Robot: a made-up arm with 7 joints. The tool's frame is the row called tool. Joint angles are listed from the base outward. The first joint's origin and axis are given. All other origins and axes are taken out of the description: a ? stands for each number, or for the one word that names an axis. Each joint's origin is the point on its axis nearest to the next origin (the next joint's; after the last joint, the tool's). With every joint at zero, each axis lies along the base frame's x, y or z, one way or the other. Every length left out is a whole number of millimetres.
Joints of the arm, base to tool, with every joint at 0 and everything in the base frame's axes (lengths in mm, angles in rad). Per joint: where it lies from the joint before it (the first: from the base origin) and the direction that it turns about. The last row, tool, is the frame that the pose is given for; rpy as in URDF.
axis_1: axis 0 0 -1 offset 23 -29 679
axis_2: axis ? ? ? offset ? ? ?
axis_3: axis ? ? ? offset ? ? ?
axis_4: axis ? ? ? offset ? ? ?
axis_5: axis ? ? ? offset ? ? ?
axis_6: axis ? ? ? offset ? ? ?
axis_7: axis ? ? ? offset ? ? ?
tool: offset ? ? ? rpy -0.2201 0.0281 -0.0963
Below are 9 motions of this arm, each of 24 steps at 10 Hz.
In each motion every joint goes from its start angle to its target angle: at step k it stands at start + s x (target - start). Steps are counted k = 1, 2, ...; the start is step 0. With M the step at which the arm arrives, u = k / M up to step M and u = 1 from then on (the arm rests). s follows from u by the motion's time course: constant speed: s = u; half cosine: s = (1 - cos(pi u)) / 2; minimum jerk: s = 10 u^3 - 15 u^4 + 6 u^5.
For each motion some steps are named. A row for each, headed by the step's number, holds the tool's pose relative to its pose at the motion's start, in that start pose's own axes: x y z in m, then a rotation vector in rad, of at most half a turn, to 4 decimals.
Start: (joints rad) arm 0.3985 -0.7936 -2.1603 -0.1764 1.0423 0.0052 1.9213
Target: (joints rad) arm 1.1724 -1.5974 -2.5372 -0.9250 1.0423 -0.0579 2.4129
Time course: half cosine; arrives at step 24
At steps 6, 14, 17, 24:
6: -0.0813 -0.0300 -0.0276 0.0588 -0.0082 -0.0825
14: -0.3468 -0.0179 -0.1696 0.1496 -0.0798 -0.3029
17: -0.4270 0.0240 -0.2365 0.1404 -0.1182 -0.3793
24: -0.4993 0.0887 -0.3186 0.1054 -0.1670 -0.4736

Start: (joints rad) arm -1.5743 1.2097 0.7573 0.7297 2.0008 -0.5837 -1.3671
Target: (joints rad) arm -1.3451 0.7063 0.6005 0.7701 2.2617 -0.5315 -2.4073
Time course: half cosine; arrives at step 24
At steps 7, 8, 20, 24:
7: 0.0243 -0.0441 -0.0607 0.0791 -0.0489 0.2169
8: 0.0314 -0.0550 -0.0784 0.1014 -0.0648 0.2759
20: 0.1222 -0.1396 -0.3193 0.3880 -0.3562 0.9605
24: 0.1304 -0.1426 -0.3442 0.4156 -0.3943 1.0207

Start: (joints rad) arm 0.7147 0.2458 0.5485 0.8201 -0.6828 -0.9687 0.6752
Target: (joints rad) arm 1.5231 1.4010 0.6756 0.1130 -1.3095 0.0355 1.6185
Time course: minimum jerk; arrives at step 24
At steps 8, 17, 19, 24:
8: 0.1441 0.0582 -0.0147 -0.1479 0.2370 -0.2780
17: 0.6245 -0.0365 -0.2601 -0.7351 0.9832 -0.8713
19: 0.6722 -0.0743 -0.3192 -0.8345 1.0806 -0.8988
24: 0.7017 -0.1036 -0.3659 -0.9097 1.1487 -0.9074

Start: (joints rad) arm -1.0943 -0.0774 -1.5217 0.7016 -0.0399 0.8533 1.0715
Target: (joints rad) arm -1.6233 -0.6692 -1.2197 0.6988 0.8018 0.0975 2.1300
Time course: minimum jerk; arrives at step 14
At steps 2, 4, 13, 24:
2: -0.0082 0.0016 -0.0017 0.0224 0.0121 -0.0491
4: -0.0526 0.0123 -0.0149 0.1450 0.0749 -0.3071
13: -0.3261 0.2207 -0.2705 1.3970 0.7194 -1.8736
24: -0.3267 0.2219 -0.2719 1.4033 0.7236 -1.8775

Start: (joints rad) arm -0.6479 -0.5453 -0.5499 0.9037 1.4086 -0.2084 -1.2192
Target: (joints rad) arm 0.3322 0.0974 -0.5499 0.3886 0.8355 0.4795 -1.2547
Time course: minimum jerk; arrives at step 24
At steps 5, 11, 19, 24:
5: 0.0282 -0.0184 0.0116 0.0726 0.0454 0.0150
11: 0.1772 -0.1415 0.0066 0.5123 0.2584 0.0618
19: 0.2817 -0.3204 -0.1809 1.2064 0.3940 0.0366
24: 0.2813 -0.3375 -0.2144 1.2943 0.3928 0.0275

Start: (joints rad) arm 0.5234 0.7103 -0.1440 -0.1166 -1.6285 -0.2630 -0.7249
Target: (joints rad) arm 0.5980 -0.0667 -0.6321 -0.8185 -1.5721 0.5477 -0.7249
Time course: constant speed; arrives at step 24
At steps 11, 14, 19, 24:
11: 0.3019 0.3169 -0.0329 -0.2997 0.6469 0.3771
14: 0.3600 0.4098 -0.0816 -0.3975 0.8302 0.4442
19: 0.4257 0.5551 -0.1924 -0.5770 1.1319 0.5228
24: 0.4510 0.6779 -0.3286 -0.7792 1.4192 0.5611

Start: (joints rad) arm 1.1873 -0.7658 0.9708 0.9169 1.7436 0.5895 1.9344
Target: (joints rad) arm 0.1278 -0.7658 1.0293 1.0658 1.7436 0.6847 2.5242
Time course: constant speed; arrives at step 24
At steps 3, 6, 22, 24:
3: -0.0558 -0.0535 -0.0006 0.0985 -0.0775 -0.0597
6: -0.1093 -0.1079 -0.0118 0.2052 -0.1461 -0.1189
22: -0.3206 -0.3663 -0.2309 0.8887 -0.3418 -0.3895
24: -0.3353 -0.3901 -0.2732 0.9844 -0.3440 -0.4137

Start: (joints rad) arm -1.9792 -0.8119 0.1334 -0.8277 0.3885 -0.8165 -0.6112
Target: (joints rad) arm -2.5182 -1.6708 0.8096 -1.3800 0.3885 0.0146 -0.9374
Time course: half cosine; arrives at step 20
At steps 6, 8, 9, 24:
6: -0.0792 -0.0797 0.0668 -0.0336 -0.0319 -0.1284
8: -0.1416 -0.1239 0.1025 -0.0547 -0.0415 -0.2231
9: -0.1775 -0.1441 0.1190 -0.0655 -0.0427 -0.2770
24: -0.4391 -0.2035 0.1877 -0.1278 0.0350 -0.7116

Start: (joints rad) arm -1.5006 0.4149 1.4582 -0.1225 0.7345 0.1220 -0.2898
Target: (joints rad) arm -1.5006 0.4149 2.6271 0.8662 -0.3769 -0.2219 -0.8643
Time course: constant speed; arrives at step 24
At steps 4, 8, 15, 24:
4: 0.0575 0.0319 0.0057 -0.0855 0.0738 0.0918
8: 0.1224 0.0399 -0.0011 -0.1022 0.1679 0.1955
15: 0.2272 -0.0047 -0.0418 0.0413 0.3045 0.3754
24: 0.2871 -0.1415 -0.1421 0.4644 0.2559 0.5261

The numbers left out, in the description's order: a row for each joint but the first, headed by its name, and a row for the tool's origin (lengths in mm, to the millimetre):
axis_2: axis 0 1 0, xyz -25 -58 0
axis_3: axis 0 0 -1, xyz 1 0 451
axis_4: axis 0 1 0, xyz 7 36 0
axis_5: axis 0 0 -1, xyz 3 0 217
axis_6: axis 0 1 0, xyz 24 25 0
axis_7: axis 0 0 -1, xyz -11 0 182
tool: xyz -16 -24 0

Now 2 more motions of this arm.
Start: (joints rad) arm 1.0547 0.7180 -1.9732 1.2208 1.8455 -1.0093 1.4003
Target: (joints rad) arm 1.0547 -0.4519 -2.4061 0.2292 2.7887 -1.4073 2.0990
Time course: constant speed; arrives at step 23
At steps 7, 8, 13, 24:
7: -0.0561 -0.1219 0.1279 0.3394 -0.1705 -0.7032
8: -0.0681 -0.1388 0.1435 0.3935 -0.1875 -0.7959
13: -0.1385 -0.2213 0.2107 0.6778 -0.2433 -1.2273
24: -0.3174 -0.3714 0.2845 1.2651 -0.2105 -1.9164

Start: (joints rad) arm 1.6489 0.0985 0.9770 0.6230 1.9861 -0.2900 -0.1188
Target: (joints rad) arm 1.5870 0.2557 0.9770 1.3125 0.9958 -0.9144 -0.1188
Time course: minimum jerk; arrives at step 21
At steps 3, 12, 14, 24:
3: -0.0080 0.0046 0.0018 -0.0093 -0.0295 0.0196
12: -0.1850 0.0875 -0.0079 -0.1904 -0.6585 0.6072
14: -0.2152 0.0992 -0.0196 -0.2130 -0.7645 0.7796
24: -0.2442 0.1125 -0.0354 -0.2237 -0.8592 1.0143

